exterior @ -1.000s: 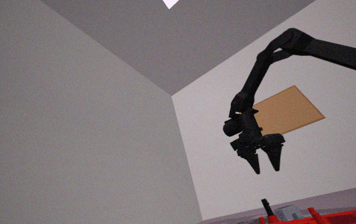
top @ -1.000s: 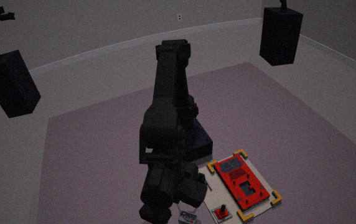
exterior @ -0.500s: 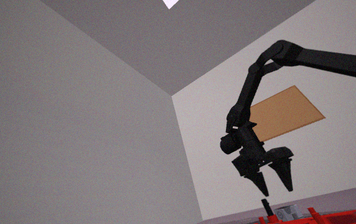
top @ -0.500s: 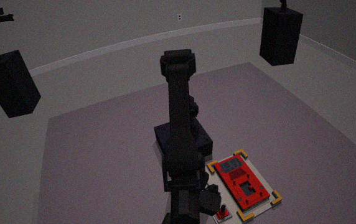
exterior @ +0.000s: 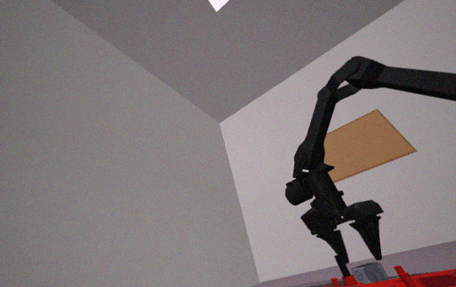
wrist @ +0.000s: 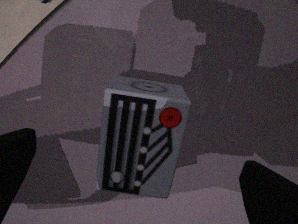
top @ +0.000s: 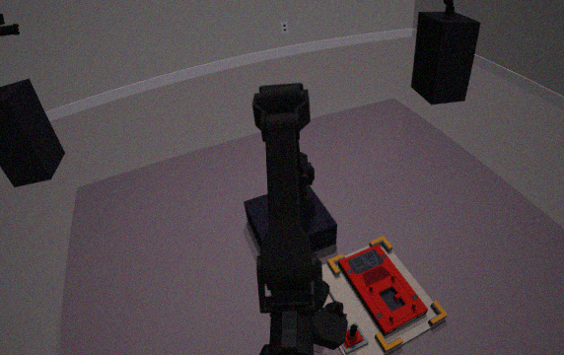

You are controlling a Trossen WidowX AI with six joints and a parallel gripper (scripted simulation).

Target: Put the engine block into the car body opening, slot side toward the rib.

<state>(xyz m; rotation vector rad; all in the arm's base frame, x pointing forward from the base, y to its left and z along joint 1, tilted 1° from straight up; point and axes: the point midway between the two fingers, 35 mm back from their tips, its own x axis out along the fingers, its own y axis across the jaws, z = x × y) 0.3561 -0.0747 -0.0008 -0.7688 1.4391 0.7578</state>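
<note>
Right now the engine block is 2 cm below my gripper tip and 1 cm behind it.
</note>
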